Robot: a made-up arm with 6 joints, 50 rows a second.
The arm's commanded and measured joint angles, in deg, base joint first. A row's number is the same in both.
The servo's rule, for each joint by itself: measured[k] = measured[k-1] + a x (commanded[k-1-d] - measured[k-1]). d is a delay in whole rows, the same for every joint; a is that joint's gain. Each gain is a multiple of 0.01, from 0.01 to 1. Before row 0 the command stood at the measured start. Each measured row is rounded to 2 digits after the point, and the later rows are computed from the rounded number. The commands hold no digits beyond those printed.
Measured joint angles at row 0: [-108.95, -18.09, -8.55, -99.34, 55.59, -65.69]
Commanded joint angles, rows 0 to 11: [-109.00, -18.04, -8.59, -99.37, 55.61, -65.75]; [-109.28, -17.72, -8.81, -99.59, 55.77, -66.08]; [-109.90, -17.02, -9.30, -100.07, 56.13, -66.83]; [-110.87, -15.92, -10.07, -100.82, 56.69, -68.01]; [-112.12, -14.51, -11.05, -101.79, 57.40, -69.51]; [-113.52, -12.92, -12.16, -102.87, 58.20, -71.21]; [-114.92, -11.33, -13.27, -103.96, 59.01, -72.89]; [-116.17, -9.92, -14.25, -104.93, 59.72, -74.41]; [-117.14, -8.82, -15.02, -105.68, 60.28, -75.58]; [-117.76, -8.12, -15.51, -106.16, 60.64, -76.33]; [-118.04, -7.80, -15.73, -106.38, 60.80, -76.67]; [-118.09, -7.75, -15.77, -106.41, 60.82, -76.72]
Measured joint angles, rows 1 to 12: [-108.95, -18.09, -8.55, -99.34, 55.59, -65.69]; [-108.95, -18.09, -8.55, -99.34, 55.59, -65.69]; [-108.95, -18.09, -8.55, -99.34, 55.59, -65.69]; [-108.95, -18.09, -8.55, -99.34, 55.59, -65.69]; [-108.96, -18.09, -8.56, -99.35, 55.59, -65.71]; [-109.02, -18.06, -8.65, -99.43, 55.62, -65.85]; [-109.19, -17.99, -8.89, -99.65, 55.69, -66.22]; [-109.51, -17.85, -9.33, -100.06, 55.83, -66.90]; [-110.01, -17.62, -9.97, -100.67, 56.05, -67.89]; [-110.68, -17.29, -10.78, -101.44, 56.35, -69.15]; [-111.49, -16.87, -11.70, -102.32, 56.72, -70.57]; [-112.38, -16.38, -12.64, -103.23, 57.14, -72.03]
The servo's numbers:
d 4
a 0.19 0.07 0.37 0.35 0.14 0.38

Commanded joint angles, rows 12 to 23: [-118.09, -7.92, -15.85, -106.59, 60.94, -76.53]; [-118.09, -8.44, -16.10, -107.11, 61.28, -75.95]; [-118.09, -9.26, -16.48, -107.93, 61.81, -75.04]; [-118.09, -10.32, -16.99, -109.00, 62.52, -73.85]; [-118.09, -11.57, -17.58, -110.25, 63.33, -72.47]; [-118.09, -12.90, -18.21, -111.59, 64.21, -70.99]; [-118.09, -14.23, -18.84, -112.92, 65.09, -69.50]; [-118.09, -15.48, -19.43, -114.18, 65.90, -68.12]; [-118.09, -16.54, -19.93, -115.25, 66.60, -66.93]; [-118.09, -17.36, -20.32, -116.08, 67.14, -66.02]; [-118.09, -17.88, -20.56, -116.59, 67.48, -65.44]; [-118.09, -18.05, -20.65, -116.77, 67.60, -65.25]
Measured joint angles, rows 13 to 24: [-113.28, -15.85, -13.52, -104.09, 57.58, -73.38]; [-114.13, -15.31, -14.26, -104.81, 58.01, -74.50]; [-114.87, -14.78, -14.80, -105.36, 58.40, -75.32]; [-115.48, -14.29, -15.16, -105.73, 58.74, -75.85]; [-115.98, -13.84, -15.42, -106.03, 59.05, -76.11]; [-116.38, -13.46, -15.67, -106.41, 59.36, -76.05]; [-116.70, -13.17, -15.97, -106.94, 59.70, -75.67]; [-116.96, -12.97, -16.35, -107.66, 60.09, -74.98]; [-117.17, -12.87, -16.81, -108.57, 60.54, -74.03]; [-117.34, -12.87, -17.33, -109.63, 61.05, -72.87]; [-117.48, -12.97, -17.89, -110.78, 61.62, -71.59]; [-117.60, -13.15, -18.46, -111.97, 62.22, -70.27]
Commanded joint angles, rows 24 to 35: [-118.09, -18.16, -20.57, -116.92, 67.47, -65.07]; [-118.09, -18.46, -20.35, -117.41, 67.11, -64.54]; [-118.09, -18.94, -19.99, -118.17, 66.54, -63.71]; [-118.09, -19.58, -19.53, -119.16, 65.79, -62.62]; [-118.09, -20.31, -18.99, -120.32, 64.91, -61.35]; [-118.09, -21.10, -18.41, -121.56, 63.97, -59.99]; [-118.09, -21.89, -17.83, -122.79, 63.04, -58.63]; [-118.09, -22.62, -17.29, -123.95, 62.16, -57.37]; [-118.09, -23.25, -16.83, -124.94, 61.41, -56.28]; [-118.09, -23.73, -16.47, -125.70, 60.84, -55.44]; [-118.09, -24.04, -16.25, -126.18, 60.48, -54.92]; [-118.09, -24.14, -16.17, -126.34, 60.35, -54.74]
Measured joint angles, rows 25 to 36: [-117.69, -13.39, -19.00, -113.12, 62.83, -69.00]; [-117.77, -13.67, -19.49, -114.16, 63.43, -67.87]; [-117.83, -13.96, -19.89, -115.01, 64.00, -66.95]; [-117.88, -14.25, -20.17, -115.63, 64.50, -66.30]; [-117.92, -14.52, -20.32, -116.08, 64.92, -65.83]; [-117.95, -14.80, -20.33, -116.55, 65.23, -65.34]; [-117.98, -15.09, -20.20, -117.12, 65.41, -64.72]; [-118.00, -15.40, -19.95, -117.83, 65.46, -63.92]; [-118.02, -15.74, -19.59, -118.70, 65.38, -62.94]; [-118.03, -16.12, -19.15, -119.70, 65.18, -61.82]; [-118.04, -16.52, -18.66, -120.78, 64.88, -60.61]; [-118.05, -16.95, -18.15, -121.89, 64.50, -59.38]
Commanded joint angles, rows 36 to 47: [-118.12, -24.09, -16.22, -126.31, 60.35, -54.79]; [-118.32, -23.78, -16.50, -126.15, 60.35, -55.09]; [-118.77, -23.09, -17.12, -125.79, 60.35, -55.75]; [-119.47, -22.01, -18.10, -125.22, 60.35, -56.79]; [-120.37, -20.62, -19.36, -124.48, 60.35, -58.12]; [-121.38, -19.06, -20.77, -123.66, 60.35, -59.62]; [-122.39, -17.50, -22.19, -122.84, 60.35, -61.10]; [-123.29, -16.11, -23.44, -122.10, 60.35, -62.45]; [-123.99, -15.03, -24.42, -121.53, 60.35, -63.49]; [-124.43, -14.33, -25.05, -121.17, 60.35, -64.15]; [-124.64, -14.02, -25.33, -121.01, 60.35, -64.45]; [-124.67, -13.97, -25.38, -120.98, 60.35, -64.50]
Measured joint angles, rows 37 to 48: [-118.06, -17.39, -17.66, -122.96, 64.07, -58.20]; [-118.07, -17.83, -17.22, -123.92, 63.62, -57.15]; [-118.07, -18.26, -16.86, -124.71, 63.18, -56.30]; [-118.07, -18.67, -16.60, -125.28, 62.78, -55.71]; [-118.08, -19.05, -16.46, -125.64, 62.44, -55.36]; [-118.13, -19.38, -16.47, -125.82, 62.15, -55.26]; [-118.25, -19.64, -16.71, -125.81, 61.90, -55.45]; [-118.48, -19.81, -17.22, -125.60, 61.68, -55.96]; [-118.84, -19.87, -18.01, -125.21, 61.49, -56.78]; [-119.32, -19.81, -19.03, -124.67, 61.33, -57.86]; [-119.90, -19.65, -20.20, -124.03, 61.19, -59.09]; [-120.54, -19.40, -21.40, -123.35, 61.07, -60.37]
